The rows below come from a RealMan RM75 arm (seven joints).
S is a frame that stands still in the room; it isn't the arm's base.
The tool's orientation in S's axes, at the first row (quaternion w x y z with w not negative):
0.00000, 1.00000, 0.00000, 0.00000
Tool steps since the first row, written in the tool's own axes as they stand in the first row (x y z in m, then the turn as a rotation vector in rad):
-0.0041, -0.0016, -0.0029, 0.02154, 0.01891, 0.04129
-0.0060, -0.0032, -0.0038, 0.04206, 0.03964, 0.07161
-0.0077, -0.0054, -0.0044, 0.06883, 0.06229, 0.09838
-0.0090, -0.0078, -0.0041, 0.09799, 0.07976, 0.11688
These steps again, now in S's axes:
-0.0041, 0.0016, 0.0029, 0.02154, -0.01891, -0.04129
-0.0060, 0.0032, 0.0038, 0.04206, -0.03964, -0.07161
-0.0077, 0.0054, 0.0044, 0.06883, -0.06229, -0.09838
-0.0090, 0.0078, 0.0041, 0.09799, -0.07976, -0.11688

